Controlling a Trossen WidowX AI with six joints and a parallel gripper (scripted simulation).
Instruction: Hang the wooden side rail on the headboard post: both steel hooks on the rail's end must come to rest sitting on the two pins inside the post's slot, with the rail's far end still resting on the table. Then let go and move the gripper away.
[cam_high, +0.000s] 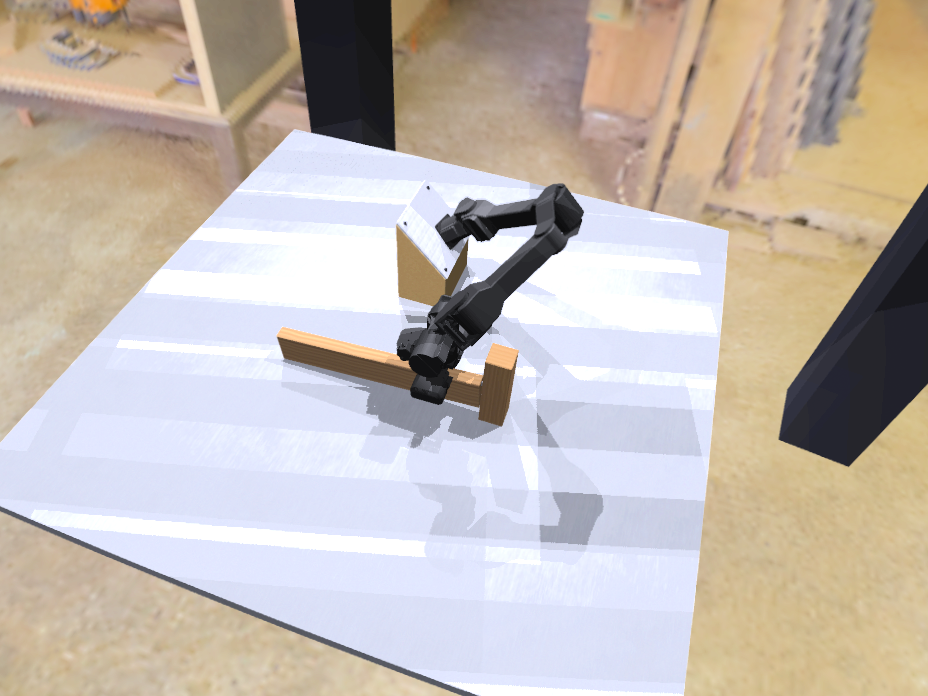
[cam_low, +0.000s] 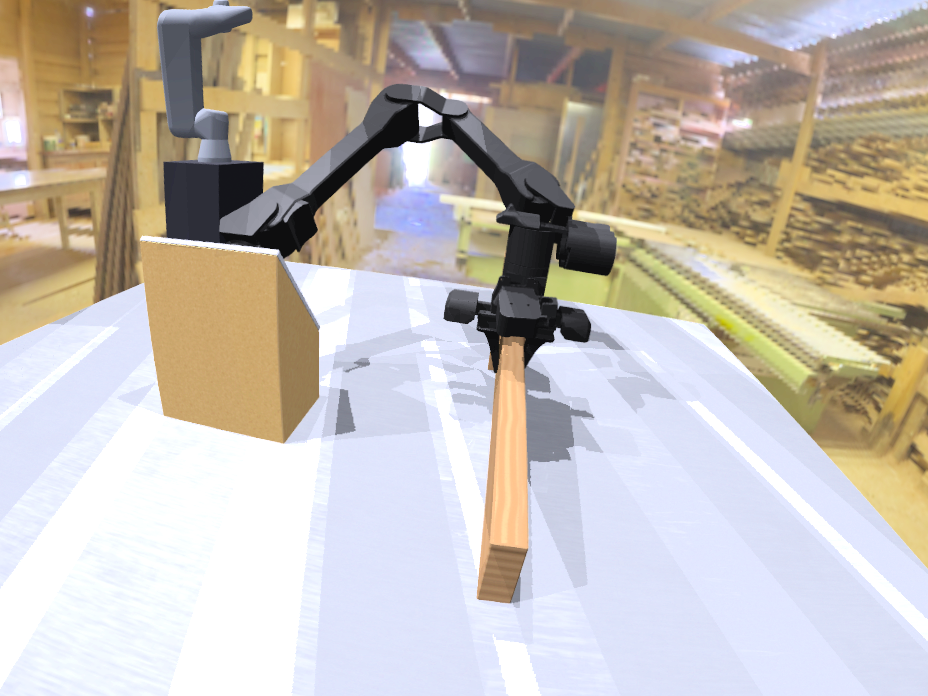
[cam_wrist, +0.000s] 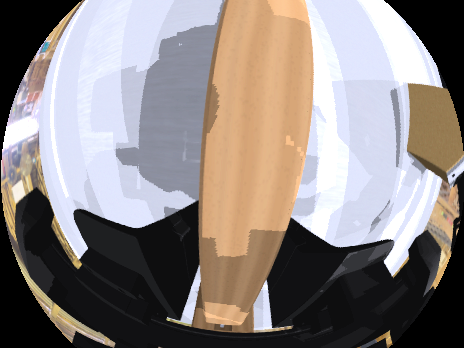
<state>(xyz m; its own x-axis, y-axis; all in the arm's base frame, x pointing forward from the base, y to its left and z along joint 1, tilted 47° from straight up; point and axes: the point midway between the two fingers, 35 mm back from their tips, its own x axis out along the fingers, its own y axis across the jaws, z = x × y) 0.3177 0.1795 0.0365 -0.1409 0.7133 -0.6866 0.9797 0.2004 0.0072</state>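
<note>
Now: gripper tip 110 mm to the right of the headboard post, 40 mm below it and 20 mm past it.
</note>
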